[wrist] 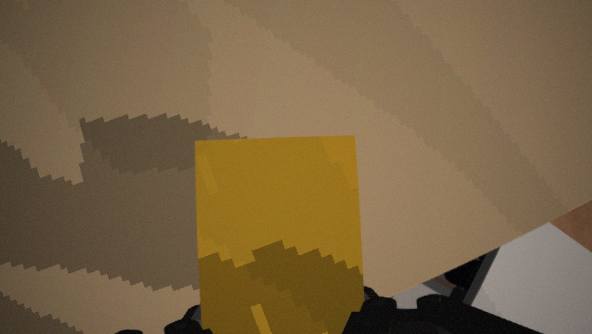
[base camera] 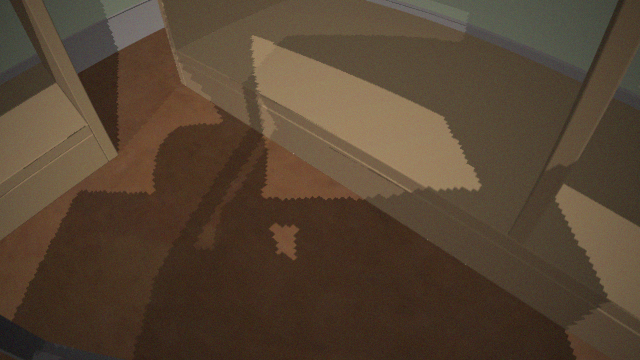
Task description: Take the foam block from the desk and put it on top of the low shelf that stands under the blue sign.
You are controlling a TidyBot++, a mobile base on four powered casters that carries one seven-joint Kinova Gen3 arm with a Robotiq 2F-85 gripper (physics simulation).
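Frame: origin at the arm's base, x left, y back, z up, level; millimetres.
Seen in the pictures: gripper, fingertip midpoint: (wrist: 281, 306).
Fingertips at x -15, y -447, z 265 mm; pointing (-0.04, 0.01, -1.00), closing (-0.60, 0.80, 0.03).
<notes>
Pixels of each thing's top centre, then the offset from my fingertips to it. "spot": a spot on its surface instead. Level surfaces: height alone.
- foam block, middle of its top: (wrist: 282, 260) dx -24, dy -17, dz +41 mm
- broad tan wooden surface, its level: dz -52 mm
- upright post, surface spot: (base camera: 575, 120) spot: dx -140, dy +162, dz -443 mm
- Reddish-brown floor, its level: dz -662 mm
The foam block (wrist: 280, 200), a yellow block, is between my gripper's black fingers at the bottom of the wrist view. My gripper (wrist: 281, 306) is shut on it; the fingertips are partly hidden at the frame's lower edge. Behind the block is a broad tan wooden surface (wrist: 320, 90) with jagged shadows; the height of the block over it is hard to tell. In the base view, a tan wooden shelf unit (base camera: 350, 115) stands at the centre and right, partly shaded. The blue sign does not show in either view, nor does my gripper in the base view.
A second tan wooden unit (base camera: 45, 115) stands at the left of the base view. An upright post (base camera: 575, 120) rises at the right. Reddish-brown floor (base camera: 300, 300) lies between the units. In the wrist view, a pale grey panel (wrist: 545, 270) and dark parts show beyond the surface's edge.
</notes>
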